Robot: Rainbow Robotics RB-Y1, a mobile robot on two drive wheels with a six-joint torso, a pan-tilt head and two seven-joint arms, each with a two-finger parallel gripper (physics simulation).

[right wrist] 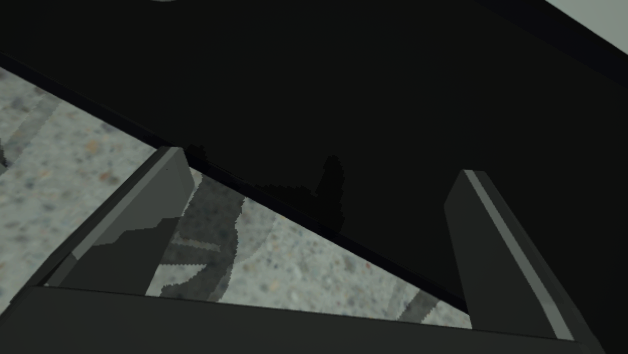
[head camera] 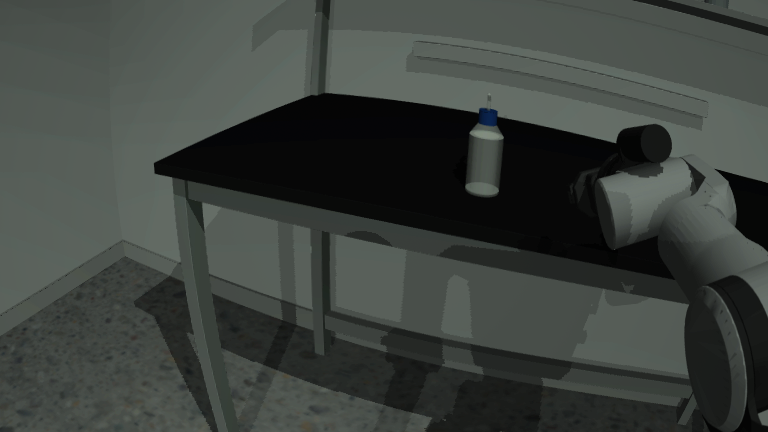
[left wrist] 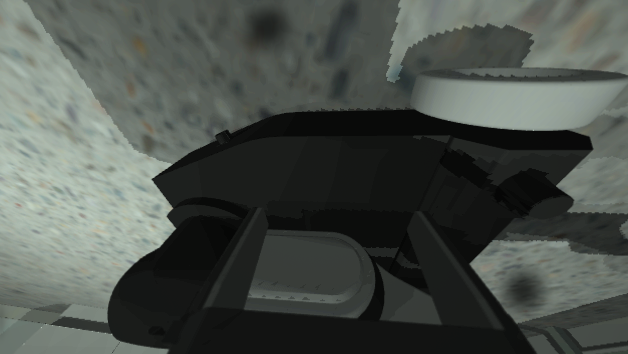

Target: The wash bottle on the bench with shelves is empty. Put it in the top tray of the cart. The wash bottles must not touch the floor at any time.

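Places are measured from the robot's base along level axes (x ahead, y left, z up), in millimetres.
Pixels of known places: left gripper, between the fingertips: (left wrist: 335, 218); right gripper, between the fingertips: (right wrist: 317, 176).
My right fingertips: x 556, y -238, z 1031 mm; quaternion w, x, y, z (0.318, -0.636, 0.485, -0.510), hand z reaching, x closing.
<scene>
For each thing: its middle in the pictures, then the offset to it from my right fingertips. "*": a spot on its surface instead. Level surfaces: height alone.
- wash bottle, middle of its body: (head camera: 486, 140) 248 mm ahead, 151 mm left, 30 mm down
- bench, height of its surface: 117 mm down
- front leg, a spot on its surface: (head camera: 201, 311) * 290 mm ahead, 734 mm left, 480 mm down
- speckled floor, height of its surface: 1030 mm down
The wash bottle (head camera: 484, 161), clear-white with a blue cap and thin nozzle, stands upright on the black top of the bench (head camera: 322, 150) (right wrist: 400, 90) in the head view. A pale sliver of its base shows at the top edge of the right wrist view. My right gripper (right wrist: 317, 176) is open and empty over the bench's front edge; in the head view it is mostly hidden behind its wrist, to the right of the bottle and apart from it. My left gripper (left wrist: 335, 218) is open and empty, low beside the robot's own body. The cart does not show.
In the head view a wall rail (head camera: 558, 75) runs behind the bench, and a grey upright (head camera: 320, 48) rises at its back left corner. A front leg (head camera: 201, 311) stands on the speckled floor (head camera: 69, 365). In the left wrist view the robot's dark base (left wrist: 350, 170) lies beyond the fingers.
</scene>
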